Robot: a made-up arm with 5 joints.
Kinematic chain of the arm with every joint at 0, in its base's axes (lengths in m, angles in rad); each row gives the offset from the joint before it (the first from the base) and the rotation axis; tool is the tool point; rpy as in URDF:
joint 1: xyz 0.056 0 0.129 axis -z
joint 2: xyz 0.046 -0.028 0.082 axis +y
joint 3: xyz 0.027 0 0.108 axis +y
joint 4: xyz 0.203 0 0.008 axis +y
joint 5: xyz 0.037 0.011 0 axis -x
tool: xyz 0 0 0 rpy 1.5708 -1.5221 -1.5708
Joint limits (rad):
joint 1: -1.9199..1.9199
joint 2: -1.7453..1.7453
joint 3: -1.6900..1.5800
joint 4: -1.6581..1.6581
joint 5: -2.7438..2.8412
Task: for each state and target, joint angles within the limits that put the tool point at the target. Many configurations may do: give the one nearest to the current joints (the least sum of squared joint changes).
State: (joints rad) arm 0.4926 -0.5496 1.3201 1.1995 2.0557
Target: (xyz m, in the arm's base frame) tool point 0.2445 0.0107 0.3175
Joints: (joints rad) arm -0.1469 -0.9910 0.7585 1.1697 2.0557
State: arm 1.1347 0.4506 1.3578 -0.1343 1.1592
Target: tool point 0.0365 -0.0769 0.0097
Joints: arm 1.6032 1.0902 0.8653 -0.1670 1.1592
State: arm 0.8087 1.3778 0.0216 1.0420 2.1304
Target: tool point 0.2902 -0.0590 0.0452
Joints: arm 0.1763 1.0071 0.0277 1.1507 2.1304
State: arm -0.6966 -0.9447 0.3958 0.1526 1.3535
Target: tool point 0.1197 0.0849 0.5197
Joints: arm -1.0880 -0.7572 -0.2925 0.0244 1.3535
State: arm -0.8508 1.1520 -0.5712 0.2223 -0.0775
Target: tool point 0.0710 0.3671 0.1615
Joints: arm -1.5762 0.9099 -0.5106 0.2691 -0.0775
